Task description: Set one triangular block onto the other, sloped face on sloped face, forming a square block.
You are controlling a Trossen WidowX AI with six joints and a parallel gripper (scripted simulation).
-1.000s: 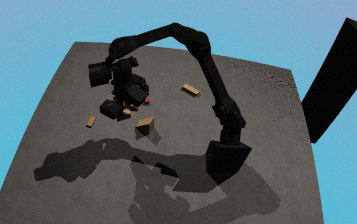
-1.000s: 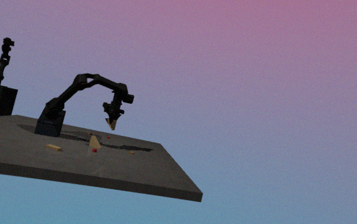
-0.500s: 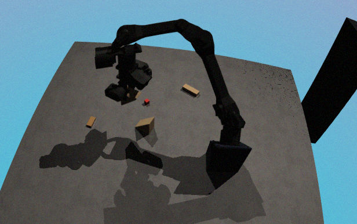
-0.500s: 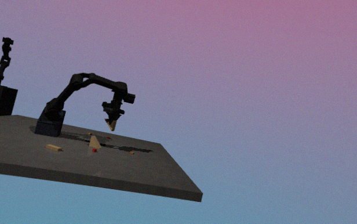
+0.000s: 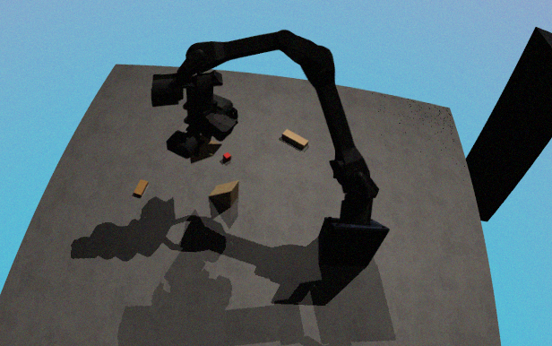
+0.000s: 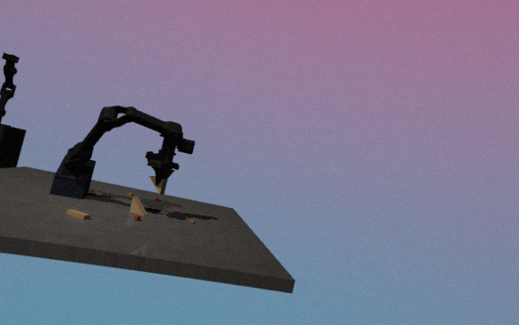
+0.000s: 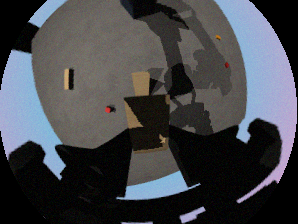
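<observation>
Right now the small red cube is 4 cm behind my gripper tip, 11 cm to the right of it and 14 cm below it. Round my gripper tip: long tan block (21 cm behind, 22 cm to the right, 14 cm below); then triangular block (1 cm above).
</observation>
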